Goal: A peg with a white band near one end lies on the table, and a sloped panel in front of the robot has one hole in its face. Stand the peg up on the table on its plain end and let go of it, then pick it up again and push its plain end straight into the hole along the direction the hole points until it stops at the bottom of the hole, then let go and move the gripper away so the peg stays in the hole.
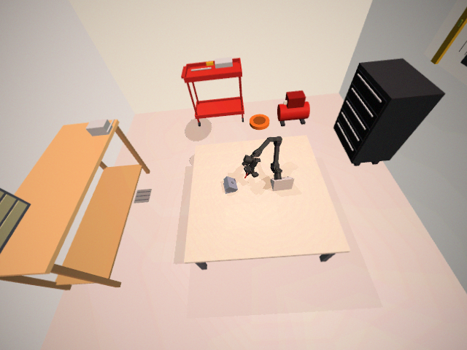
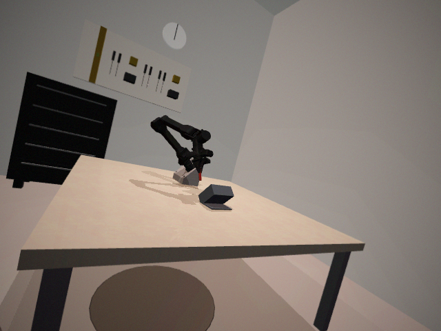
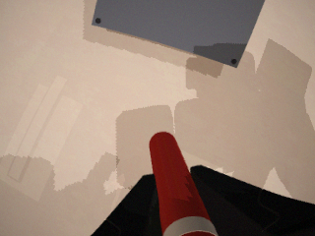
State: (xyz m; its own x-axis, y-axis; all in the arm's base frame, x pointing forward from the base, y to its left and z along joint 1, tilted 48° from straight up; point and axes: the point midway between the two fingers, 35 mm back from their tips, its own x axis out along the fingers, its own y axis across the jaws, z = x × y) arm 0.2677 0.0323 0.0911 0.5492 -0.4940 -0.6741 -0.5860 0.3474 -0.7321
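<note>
My gripper tip is now 160 mm short of the sloped panel, 50 mm to the right of it and 70 mm above it. Round my gripper tip: red peg (10 mm behind, 10 mm above).
</note>
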